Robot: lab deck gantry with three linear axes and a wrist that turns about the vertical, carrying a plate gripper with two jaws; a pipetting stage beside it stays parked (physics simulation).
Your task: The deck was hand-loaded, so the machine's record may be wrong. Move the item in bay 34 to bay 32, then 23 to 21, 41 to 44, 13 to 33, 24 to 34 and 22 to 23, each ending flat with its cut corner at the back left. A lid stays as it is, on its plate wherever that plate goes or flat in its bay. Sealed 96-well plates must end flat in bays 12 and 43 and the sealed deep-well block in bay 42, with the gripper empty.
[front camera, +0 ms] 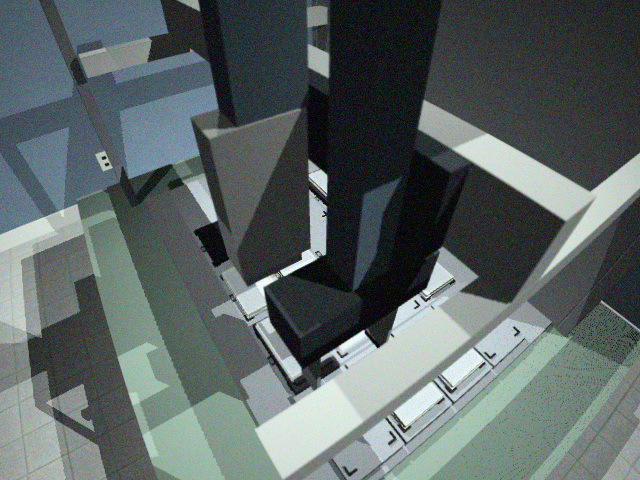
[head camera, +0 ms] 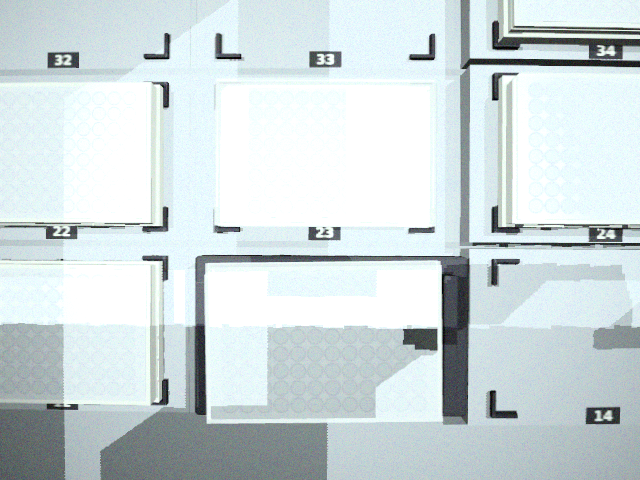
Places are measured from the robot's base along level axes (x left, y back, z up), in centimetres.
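Pixels of known places: gripper, fingertip midpoint: [front camera: 344, 360]; robot's base, link origin: [front camera: 195, 232].
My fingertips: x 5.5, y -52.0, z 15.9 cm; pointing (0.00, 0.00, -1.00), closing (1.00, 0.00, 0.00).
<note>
For each thing: its top centre in the pictures, then the offset to it from my fingertips. "spot": a spot on its surface instead.
- pale plate, top centre: [head camera: 325, 151] dx +9.5, dy +12.8, dz -14.3 cm
- white plate, top centre: [head camera: 323, 344] [front camera: 292, 337] dx -1.1, dy +12.9, dz -12.3 cm
- bay 22, surface spot: [head camera: 77, 155] spot: dx +9.3, dy +27.3, dz -14.5 cm
- bay 12, surface spot: [head camera: 77, 335] spot: dx -1.3, dy +27.3, dz -14.5 cm
- bay 24, surface spot: [head camera: 578, 155] spot: dx +9.1, dy -1.0, dz -13.1 cm
- bay 34, surface spot: [head camera: 578, 12] spot: dx +17.0, dy -1.0, dz -13.1 cm
- black item, top centre: [front camera: 221, 238] dx -1.2, dy +45.6, dz -15.2 cm
- pale item, top centre: [front camera: 419, 266] dx +30.9, dy +12.8, dz -14.5 cm
My gripper [front camera: 346, 362] is open and empty in the front view, around the bay 23 and 13 area; its jaw height is unclear. In the head view, a pale plate [head camera: 325, 155] lies in bay 23, its outline washed out. A white plate [head camera: 310, 356] [front camera: 278, 353] in bay 13 sits on a dark base. Plates stand in bay 22 [head camera: 77, 155], bay 12 [head camera: 77, 335] [front camera: 250, 305], bay 24 [head camera: 578, 155] [front camera: 418, 405] and bay 34 [head camera: 578, 12] [front camera: 462, 369]. The visible parts of bays 32 and 33 hold no plate. Bay 41 is hidden; cut corners are unreadable.
A black item [front camera: 211, 242] lies in bay 11. A pale item [front camera: 439, 279] stands near bay 43, behind the gantry's front beam [front camera: 320, 413]. The grey gantry block [front camera: 273, 206] and dark columns hide much of the deck. Bay 14 shows bare corner brackets [head camera: 493, 413] beside bay 13.
</note>
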